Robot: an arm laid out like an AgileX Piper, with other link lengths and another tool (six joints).
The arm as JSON. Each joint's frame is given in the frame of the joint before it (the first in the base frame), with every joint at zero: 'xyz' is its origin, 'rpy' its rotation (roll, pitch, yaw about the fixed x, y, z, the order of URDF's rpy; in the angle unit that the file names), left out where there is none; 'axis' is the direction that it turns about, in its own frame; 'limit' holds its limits. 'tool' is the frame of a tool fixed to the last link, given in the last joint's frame.
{
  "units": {
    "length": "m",
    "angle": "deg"
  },
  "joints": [
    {
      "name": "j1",
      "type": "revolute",
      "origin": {
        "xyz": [
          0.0,
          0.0,
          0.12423
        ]
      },
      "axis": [
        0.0,
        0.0,
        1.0
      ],
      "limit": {
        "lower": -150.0,
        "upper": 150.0
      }
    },
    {
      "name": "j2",
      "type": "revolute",
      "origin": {
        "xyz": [
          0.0,
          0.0,
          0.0
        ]
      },
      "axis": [
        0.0,
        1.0,
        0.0
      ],
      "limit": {
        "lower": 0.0,
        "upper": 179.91
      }
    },
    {
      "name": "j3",
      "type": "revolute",
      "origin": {
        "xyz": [
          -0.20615,
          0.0,
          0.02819
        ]
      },
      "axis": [
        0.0,
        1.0,
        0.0
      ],
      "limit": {
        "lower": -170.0,
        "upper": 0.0
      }
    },
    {
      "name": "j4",
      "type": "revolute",
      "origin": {
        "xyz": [
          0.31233,
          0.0,
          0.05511
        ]
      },
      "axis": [
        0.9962,
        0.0,
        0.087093
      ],
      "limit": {
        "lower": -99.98,
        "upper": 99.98
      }
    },
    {
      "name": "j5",
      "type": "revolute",
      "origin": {
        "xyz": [
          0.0,
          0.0,
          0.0
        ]
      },
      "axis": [
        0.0,
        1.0,
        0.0
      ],
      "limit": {
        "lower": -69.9,
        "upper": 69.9
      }
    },
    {
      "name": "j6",
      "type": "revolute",
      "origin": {
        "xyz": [
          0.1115,
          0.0,
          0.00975
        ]
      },
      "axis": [
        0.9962,
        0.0,
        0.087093
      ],
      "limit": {
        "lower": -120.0,
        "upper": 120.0
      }
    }
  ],
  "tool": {
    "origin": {
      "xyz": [
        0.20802,
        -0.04,
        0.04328
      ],
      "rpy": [
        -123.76,
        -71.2,
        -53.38
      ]
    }
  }
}
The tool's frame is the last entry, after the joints.
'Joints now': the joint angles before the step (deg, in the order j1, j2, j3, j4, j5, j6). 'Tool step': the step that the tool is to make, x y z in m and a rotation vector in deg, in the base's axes. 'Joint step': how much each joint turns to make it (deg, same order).
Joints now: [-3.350 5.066 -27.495 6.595 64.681 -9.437]
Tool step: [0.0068 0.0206 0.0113 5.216 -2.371 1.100]
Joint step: [-0.028 0.013 -0.117 4.696 -2.161 1.277]
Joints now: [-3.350 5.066 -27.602 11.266 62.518 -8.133]
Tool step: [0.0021 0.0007 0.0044 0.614 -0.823 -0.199]
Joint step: [-0.032 -0.004 -0.062 0.349 -0.795 0.342]
